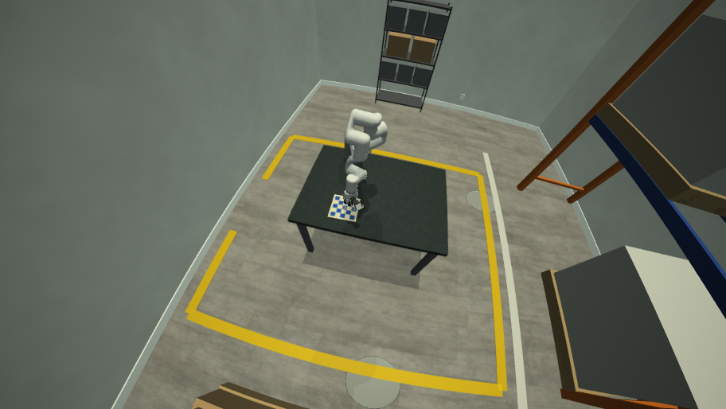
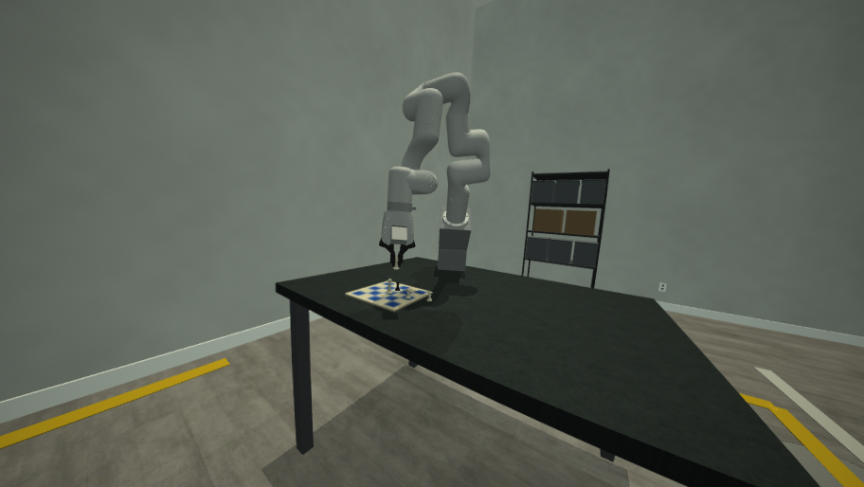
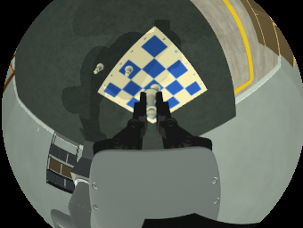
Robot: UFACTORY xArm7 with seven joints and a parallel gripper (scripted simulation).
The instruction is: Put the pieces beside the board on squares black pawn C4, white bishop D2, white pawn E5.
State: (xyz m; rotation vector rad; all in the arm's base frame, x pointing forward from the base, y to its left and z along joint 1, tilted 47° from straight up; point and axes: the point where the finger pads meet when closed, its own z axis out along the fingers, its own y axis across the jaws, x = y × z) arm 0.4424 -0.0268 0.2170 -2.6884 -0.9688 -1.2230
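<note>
Now: the white piece 30 mm behind my hand, 60 mm to the right of it and 110 mm below it. From my hand the other things lie so: black pawn: 70 mm behind, 60 mm to the right, 120 mm below; cream chessboard: 30 mm behind, 50 mm to the right, 140 mm below.
</note>
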